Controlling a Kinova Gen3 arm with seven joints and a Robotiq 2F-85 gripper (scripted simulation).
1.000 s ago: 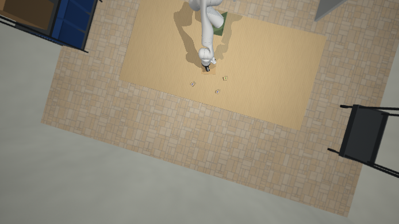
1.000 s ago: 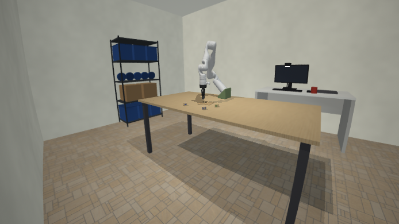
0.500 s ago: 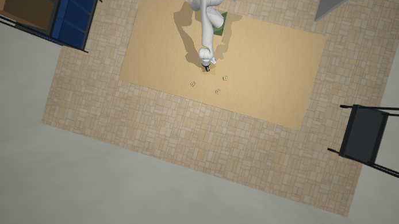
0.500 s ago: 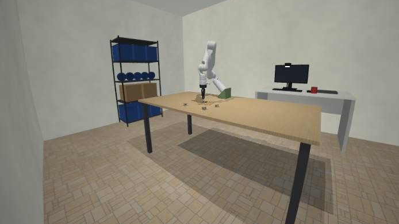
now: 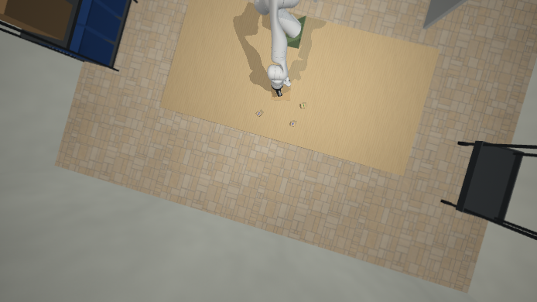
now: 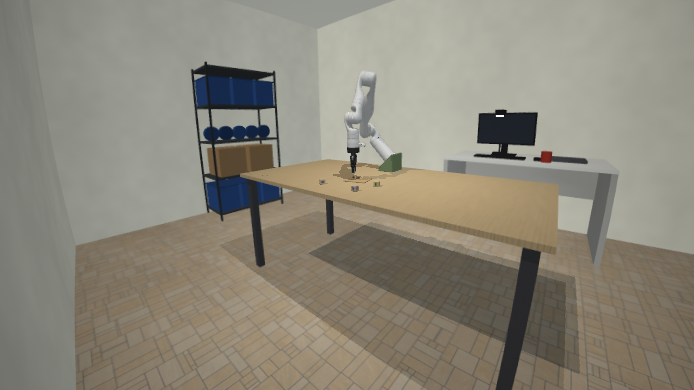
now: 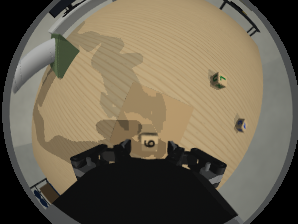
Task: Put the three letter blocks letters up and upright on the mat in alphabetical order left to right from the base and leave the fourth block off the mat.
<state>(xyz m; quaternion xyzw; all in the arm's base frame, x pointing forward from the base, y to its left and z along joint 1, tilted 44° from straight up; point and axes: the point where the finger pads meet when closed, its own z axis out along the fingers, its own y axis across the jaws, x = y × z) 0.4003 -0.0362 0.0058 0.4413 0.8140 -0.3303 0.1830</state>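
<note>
Now: hand 1 cm past the tan mat, 2 cm to the right of it and 6 cm above it. The rest, counted from my hand: green-marked block 6 cm ahead, 21 cm to the left, 5 cm below.
</note>
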